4 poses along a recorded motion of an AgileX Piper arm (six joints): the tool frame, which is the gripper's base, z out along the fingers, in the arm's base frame.
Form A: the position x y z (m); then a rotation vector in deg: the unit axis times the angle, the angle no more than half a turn.
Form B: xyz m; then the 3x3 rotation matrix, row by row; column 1 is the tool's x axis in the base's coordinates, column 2 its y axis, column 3 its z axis. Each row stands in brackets. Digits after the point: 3 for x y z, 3 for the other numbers.
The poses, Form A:
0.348 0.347 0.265 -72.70 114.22 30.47
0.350 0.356 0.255 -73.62 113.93 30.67
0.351 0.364 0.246 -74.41 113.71 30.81
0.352 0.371 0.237 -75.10 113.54 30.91
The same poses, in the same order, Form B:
[0.348 0.347 0.265], [[-0.271 -0.900 0.341], [-0.611 0.435 0.662], [-0.744 -0.029 -0.668]]
[0.350 0.356 0.255], [[-0.264 -0.906 0.332], [-0.617 0.423 0.664], [-0.742 -0.030 -0.670]]
[0.351 0.364 0.246], [[-0.257 -0.910 0.324], [-0.622 0.413 0.665], [-0.739 -0.031 -0.673]]
[0.352 0.371 0.237], [[-0.252 -0.914 0.317], [-0.627 0.404 0.666], [-0.737 -0.031 -0.675]]

